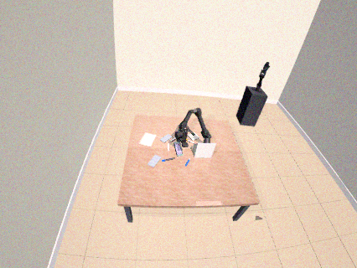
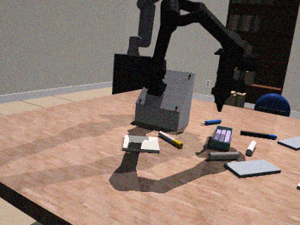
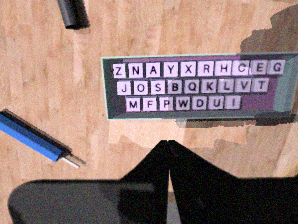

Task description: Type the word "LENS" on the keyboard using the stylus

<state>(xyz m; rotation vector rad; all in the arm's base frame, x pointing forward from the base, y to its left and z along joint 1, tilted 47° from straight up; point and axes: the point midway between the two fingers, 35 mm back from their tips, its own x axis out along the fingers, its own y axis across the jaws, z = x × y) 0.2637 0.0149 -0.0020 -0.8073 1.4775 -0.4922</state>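
Right now the blue stylus is 13 cm to the left of my gripper tip, 9 cm below it and 7 cm behind it. Round my gripper tip: yellow-tipped marker 18 cm to the right, 9 cm below, 9 cm behind; white sheet 38 cm ahead, 16 cm to the right, 9 cm below; blue pen 16 cm ahead, 14 cm to the left, 9 cm below.
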